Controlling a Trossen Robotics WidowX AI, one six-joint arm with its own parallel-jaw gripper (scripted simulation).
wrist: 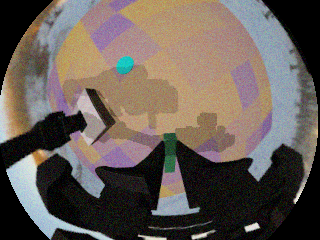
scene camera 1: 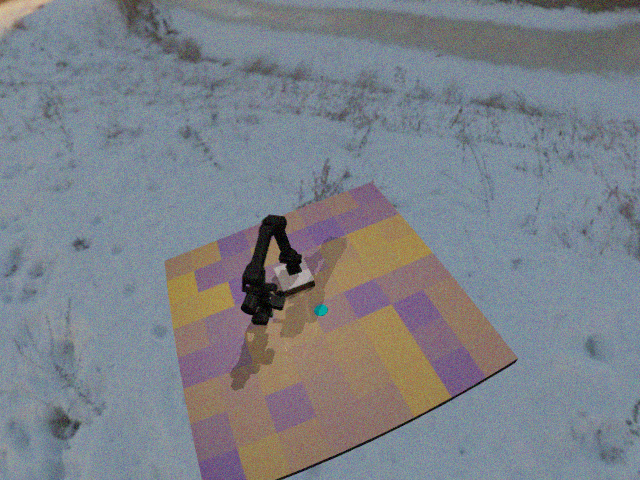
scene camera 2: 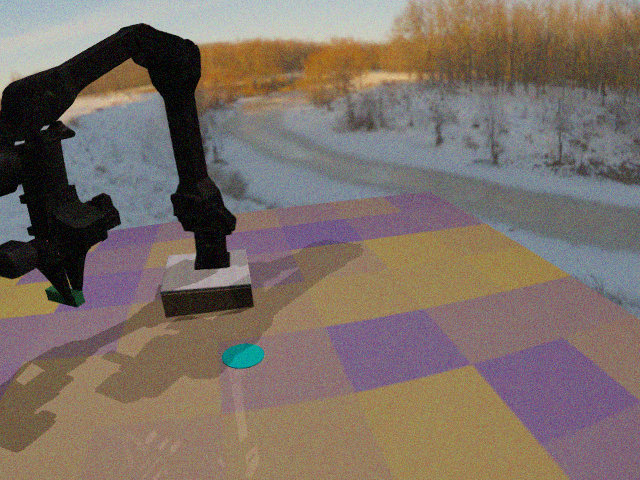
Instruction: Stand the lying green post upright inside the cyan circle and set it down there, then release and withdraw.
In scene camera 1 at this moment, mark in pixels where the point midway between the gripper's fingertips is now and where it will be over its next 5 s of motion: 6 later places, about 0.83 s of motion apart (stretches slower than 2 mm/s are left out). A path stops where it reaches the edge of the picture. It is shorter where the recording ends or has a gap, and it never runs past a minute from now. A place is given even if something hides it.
My gripper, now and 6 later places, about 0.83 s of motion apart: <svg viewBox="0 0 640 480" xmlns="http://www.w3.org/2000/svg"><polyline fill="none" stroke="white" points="269,314 285,310 301,303 314,293 317,295 318,298 320,301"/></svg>
